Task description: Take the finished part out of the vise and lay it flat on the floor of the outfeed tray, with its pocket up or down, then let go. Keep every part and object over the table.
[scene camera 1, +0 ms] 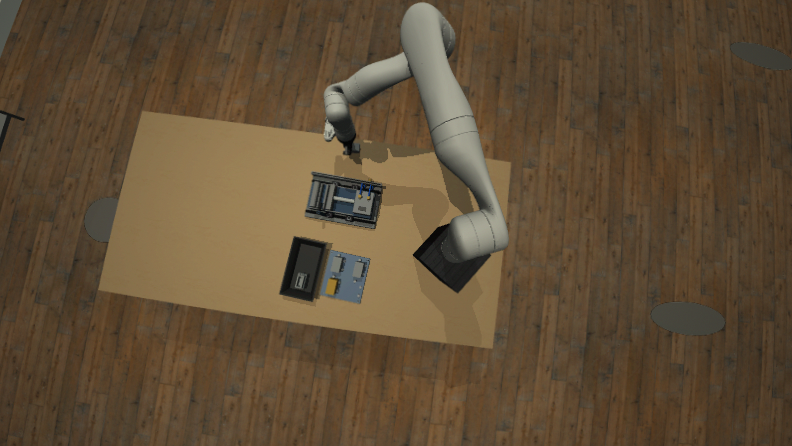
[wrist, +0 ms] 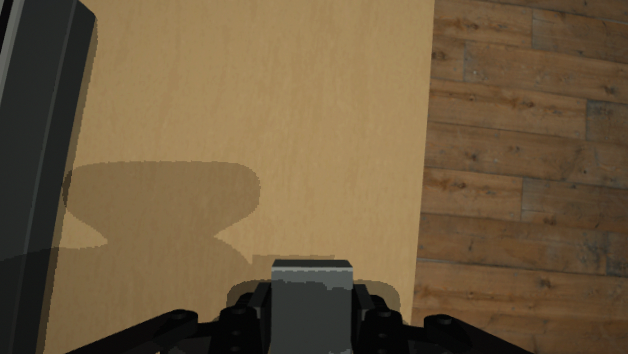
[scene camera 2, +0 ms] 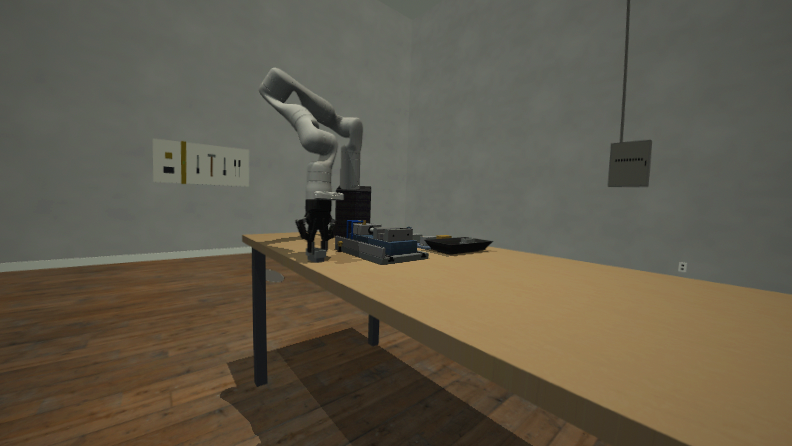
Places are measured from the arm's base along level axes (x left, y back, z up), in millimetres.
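Where they show: gripper, fingertip midpoint: [scene camera 1: 350, 147] [wrist: 311, 304] [scene camera 2: 317, 254]; arm's base, link origin: [scene camera 2: 350, 188].
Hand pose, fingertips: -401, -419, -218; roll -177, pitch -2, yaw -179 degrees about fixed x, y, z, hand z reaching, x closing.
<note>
Each offset is from my fingertips to the top centre of the thing, as dx, dy, dz.
My gripper [scene camera 1: 350, 149] [scene camera 2: 317, 250] [wrist: 311, 304] is shut on a grey rectangular part {+0, +11, +13} [scene camera 1: 355, 147] [scene camera 2: 316, 257] [wrist: 312, 320], with a finger against each side. The part is at or just above the tabletop, beside the vise and near the table's long edge. No pocket shows on its visible faces. The vise {+234, -6, +77} [scene camera 1: 326, 196] [scene camera 2: 400, 247] [wrist: 30, 125] stands apart from the part; no workpiece is visible between its jaws. The black outfeed tray [scene camera 1: 288, 268] [scene camera 2: 460, 247] stands beyond the vise, with a small light grey part {+580, -145, +25} [scene camera 1: 300, 280] inside near one end.
A blue plate {+552, +29, -14} [scene camera 1: 348, 283] beside the tray carries two grey blocks {+501, -5, +22} [scene camera 1: 337, 264] {+515, +84, +22} [scene camera 1: 359, 269] and a yellow block {+591, -17, +22} [scene camera 1: 332, 285]. Blue hoses [scene camera 1: 362, 188] rise at one end of the vise. The table edge [wrist: 425, 165] is close to the right of the gripper in the wrist view.
</note>
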